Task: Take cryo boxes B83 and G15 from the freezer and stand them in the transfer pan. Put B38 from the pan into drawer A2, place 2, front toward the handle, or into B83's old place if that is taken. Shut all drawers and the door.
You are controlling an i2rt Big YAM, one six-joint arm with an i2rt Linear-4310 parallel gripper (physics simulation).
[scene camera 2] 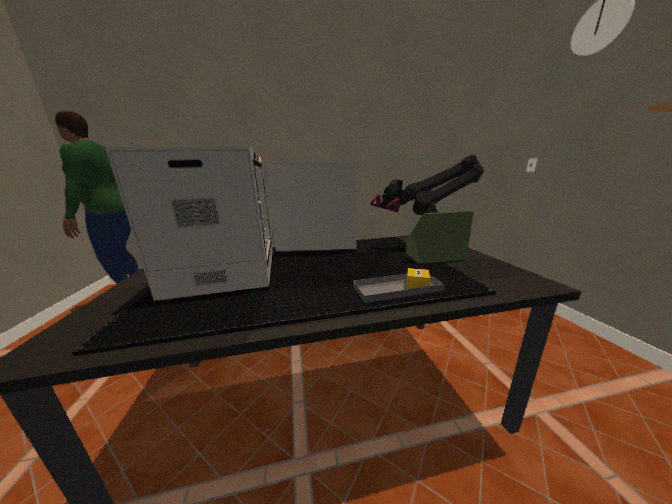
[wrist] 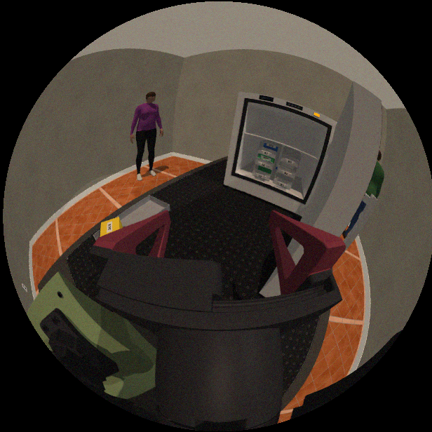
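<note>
The white freezer [scene camera 2: 198, 244] [wrist: 265, 196] stands at the left of the table in the scene view, its front facing the arm. Its door [scene camera 2: 314, 206] [wrist: 345, 160] stands wide open. Inside, in the wrist view, a left stack [wrist: 265, 160] shows blue and green parts and a right stack [wrist: 286, 170] looks pale; their labels are too small to read. A yellow box [scene camera 2: 417, 278] [wrist: 110, 227], its label not clearly legible, stands at one end of the grey transfer pan [scene camera 2: 379, 296] [wrist: 150, 202]. My gripper [scene camera 2: 382, 206] [wrist: 219, 215] is open and empty, high above the table, away from freezer and pan.
A green angled block [scene camera 2: 440, 238] [wrist: 75, 300] stands beside the arm's base. A black perforated mat [scene camera 2: 303, 303] [wrist: 215, 225] lies on the dark table [scene camera 2: 542, 290]. A person in green [scene camera 2: 92, 179] is behind the freezer; another in purple [wrist: 147, 117] stands beyond the table.
</note>
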